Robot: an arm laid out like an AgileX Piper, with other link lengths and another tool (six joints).
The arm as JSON. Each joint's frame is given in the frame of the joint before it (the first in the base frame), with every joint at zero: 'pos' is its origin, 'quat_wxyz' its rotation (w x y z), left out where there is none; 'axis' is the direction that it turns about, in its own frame. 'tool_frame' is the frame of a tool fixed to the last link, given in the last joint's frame.
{
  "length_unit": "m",
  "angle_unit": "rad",
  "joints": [
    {
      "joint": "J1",
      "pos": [
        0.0,
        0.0,
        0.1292
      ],
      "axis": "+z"
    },
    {
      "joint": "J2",
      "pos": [
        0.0,
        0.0,
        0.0
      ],
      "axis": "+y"
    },
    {
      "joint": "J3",
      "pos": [
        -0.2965,
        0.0,
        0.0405
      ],
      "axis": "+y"
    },
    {
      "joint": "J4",
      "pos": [
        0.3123,
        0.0,
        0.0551
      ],
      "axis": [
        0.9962,
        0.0,
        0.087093
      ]
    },
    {
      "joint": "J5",
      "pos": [
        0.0,
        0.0,
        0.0
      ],
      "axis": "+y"
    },
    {
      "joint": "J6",
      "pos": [
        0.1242,
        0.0,
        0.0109
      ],
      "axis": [
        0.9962,
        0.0,
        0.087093
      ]
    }
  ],
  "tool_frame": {
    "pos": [
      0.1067,
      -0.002,
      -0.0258
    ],
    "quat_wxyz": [
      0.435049,
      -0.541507,
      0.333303,
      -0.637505
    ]
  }
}
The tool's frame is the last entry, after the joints.
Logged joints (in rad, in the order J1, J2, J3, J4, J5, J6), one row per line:
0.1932, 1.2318, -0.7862, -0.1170, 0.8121, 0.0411
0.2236, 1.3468, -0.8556, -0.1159, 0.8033, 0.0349
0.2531, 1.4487, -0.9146, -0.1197, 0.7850, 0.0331
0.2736, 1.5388, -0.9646, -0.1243, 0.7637, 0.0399
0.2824, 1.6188, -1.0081, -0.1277, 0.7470, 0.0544
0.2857, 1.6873, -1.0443, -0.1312, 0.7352, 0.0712
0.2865, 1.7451, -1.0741, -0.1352, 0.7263, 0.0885
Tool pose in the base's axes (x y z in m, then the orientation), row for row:
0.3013, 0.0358, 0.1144, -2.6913, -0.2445, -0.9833
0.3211, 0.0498, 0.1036, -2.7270, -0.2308, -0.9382
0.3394, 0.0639, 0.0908, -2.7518, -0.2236, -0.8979
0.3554, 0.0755, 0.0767, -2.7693, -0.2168, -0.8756
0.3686, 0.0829, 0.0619, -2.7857, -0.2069, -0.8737
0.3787, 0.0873, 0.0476, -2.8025, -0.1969, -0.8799
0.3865, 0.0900, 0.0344, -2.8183, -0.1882, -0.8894
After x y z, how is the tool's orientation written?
As angles about the fixed x, y, z axes (roll, pitch, yaw), in radians.
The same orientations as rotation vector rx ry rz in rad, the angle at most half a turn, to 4 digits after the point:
-2.5023, 1.2508, -0.6052
-2.5484, 1.2145, -0.5601
-2.5853, 1.1756, -0.5304
-2.6080, 1.1563, -0.5089
-2.6198, 1.1642, -0.4877
-2.6280, 1.1832, -0.4676
-2.6341, 1.2058, -0.4500

